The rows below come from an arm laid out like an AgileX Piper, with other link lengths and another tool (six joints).
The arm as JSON. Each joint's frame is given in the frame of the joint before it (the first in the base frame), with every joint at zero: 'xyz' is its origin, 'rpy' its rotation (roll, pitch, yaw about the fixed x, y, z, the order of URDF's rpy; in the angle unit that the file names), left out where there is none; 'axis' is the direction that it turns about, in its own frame. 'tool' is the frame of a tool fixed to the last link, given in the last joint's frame.
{
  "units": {
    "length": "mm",
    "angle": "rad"
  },
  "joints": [
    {
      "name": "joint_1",
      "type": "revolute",
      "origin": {
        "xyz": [
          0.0,
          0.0,
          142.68
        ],
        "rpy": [
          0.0,
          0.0,
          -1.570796
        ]
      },
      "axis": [
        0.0,
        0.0,
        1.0
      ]
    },
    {
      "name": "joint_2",
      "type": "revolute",
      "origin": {
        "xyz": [
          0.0,
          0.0,
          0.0
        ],
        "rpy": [
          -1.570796,
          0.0,
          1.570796
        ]
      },
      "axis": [
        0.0,
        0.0,
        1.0
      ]
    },
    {
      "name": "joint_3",
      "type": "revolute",
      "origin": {
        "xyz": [
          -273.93,
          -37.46,
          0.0
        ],
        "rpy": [
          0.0,
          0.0,
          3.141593
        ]
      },
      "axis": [
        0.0,
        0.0,
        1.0
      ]
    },
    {
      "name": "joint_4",
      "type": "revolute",
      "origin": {
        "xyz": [
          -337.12,
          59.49,
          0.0
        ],
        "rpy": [
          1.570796,
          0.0,
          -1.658
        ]
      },
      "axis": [
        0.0,
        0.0,
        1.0
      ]
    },
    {
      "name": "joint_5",
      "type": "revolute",
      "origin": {
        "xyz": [
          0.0,
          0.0,
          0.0
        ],
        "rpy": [
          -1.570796,
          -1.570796,
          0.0
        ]
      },
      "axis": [
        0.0,
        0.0,
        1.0
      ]
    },
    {
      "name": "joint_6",
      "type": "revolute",
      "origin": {
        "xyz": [
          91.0,
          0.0,
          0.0
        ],
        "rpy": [
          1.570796,
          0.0,
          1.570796
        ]
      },
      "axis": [
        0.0,
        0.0,
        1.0
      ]
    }
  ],
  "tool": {
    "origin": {
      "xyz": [
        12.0,
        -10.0,
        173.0
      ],
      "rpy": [
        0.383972,
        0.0,
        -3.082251
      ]
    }
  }
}
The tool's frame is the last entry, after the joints.
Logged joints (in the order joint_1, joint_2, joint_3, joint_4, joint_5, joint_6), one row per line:
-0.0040, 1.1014, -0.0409, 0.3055, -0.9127, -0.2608
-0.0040, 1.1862, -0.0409, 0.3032, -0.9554, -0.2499
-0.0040, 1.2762, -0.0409, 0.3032, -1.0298, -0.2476
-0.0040, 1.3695, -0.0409, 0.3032, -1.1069, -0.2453
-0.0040, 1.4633, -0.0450, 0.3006, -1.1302, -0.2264
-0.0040, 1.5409, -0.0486, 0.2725, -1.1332, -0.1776
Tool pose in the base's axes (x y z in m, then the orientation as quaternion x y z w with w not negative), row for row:
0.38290, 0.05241, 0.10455, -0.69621, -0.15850, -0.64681, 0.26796
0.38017, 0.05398, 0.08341, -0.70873, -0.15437, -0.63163, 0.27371
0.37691, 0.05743, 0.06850, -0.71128, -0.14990, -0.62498, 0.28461
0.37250, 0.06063, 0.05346, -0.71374, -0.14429, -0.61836, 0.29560
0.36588, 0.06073, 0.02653, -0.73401, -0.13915, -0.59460, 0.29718
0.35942, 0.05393, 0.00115, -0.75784, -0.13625, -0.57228, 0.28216
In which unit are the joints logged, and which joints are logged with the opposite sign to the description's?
The joints are logged in radians. Opposite sign: joint_4, joint_6.
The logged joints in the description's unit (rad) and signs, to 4 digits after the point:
-0.0040, 1.1014, -0.0409, -0.3055, -0.9127, 0.2608
-0.0040, 1.1862, -0.0409, -0.3032, -0.9554, 0.2499
-0.0040, 1.2762, -0.0409, -0.3032, -1.0298, 0.2476
-0.0040, 1.3695, -0.0409, -0.3032, -1.1069, 0.2453
-0.0040, 1.4633, -0.0450, -0.3006, -1.1302, 0.2264
-0.0040, 1.5409, -0.0486, -0.2725, -1.1332, 0.1776

